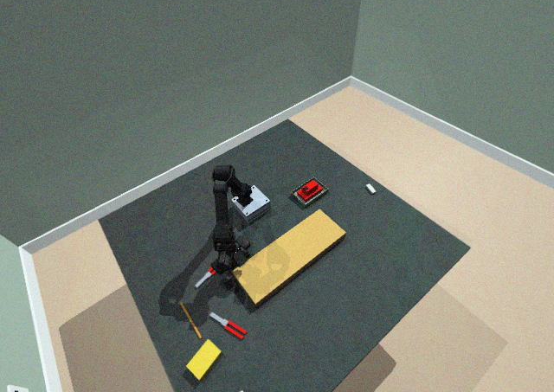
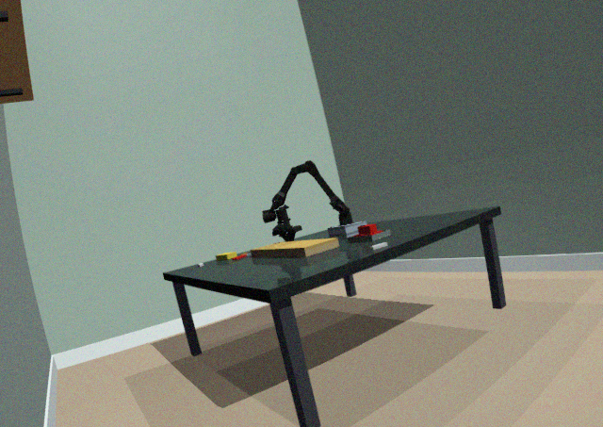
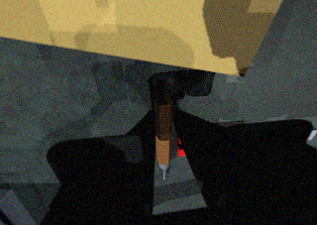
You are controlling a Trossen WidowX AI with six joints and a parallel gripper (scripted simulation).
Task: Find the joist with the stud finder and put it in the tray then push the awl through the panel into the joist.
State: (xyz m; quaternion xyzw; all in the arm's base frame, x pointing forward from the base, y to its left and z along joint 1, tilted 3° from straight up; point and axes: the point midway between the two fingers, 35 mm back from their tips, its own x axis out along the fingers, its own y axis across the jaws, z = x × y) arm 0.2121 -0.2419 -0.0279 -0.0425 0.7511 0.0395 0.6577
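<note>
The brown-handled awl lies 6 cm behind my gripper tip and 1 cm to the right of it. The rest, counted from my gripper tip: indicator window: 4 cm behind, 52 cm to the left, 6 cm above; then orange pencil: 8 cm ahead, 28 cm to the right; then yellow block: 24 cm ahead, 31 cm to the right, 1 cm above.
</note>
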